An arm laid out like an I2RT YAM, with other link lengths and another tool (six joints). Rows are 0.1 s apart.
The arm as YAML. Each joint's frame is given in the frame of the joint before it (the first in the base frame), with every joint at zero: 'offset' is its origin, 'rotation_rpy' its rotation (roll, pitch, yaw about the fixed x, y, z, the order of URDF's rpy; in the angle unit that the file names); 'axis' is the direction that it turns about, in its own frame. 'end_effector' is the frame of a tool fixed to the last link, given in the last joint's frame.
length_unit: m
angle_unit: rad
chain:
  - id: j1
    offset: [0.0, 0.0, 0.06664]
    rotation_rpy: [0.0, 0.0, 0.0]
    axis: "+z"
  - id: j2
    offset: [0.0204, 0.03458, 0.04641]
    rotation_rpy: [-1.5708, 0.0, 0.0]
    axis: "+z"
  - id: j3
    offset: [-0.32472, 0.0, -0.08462]
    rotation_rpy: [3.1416, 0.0, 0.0]
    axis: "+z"
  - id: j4
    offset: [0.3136, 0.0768, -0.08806]
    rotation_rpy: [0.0, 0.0, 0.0]
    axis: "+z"
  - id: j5
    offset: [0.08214, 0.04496, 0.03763]
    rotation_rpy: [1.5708, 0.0, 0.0]
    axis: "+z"
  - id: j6
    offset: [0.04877, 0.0, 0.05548]
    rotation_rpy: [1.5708, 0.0, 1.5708]
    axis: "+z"
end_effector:
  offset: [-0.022, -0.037, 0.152]
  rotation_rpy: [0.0, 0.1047, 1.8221]
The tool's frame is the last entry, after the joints.
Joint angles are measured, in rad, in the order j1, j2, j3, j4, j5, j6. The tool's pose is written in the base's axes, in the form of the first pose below.
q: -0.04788 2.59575 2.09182 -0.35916 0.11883 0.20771
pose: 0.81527, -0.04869, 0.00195, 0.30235, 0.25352, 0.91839, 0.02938
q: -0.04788 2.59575 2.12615 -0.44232 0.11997 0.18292
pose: 0.80802, -0.04758, 0.00252, 0.27961, 0.24365, 0.92849, 0.01909
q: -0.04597 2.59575 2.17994 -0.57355 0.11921 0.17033
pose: 0.79502, -0.04477, 0.00474, 0.24289, 0.23799, 0.94036, 0.00982
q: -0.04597 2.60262 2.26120 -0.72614 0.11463 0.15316
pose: 0.78162, -0.04255, 0.01296, 0.20498, 0.23006, 0.95134, 0.00176
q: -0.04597 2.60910 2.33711 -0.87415 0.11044 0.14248
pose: 0.76525, -0.04053, 0.02135, 0.16657, 0.22481, 0.96005, -0.00498
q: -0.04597 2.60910 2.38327 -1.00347 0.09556 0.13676
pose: 0.74454, -0.03635, 0.02508, 0.12482, 0.22049, 0.96735, -0.00597
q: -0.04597 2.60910 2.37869 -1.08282 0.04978 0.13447
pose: 0.72293, -0.02603, 0.01432, 0.07990, 0.21533, 0.97323, 0.00866
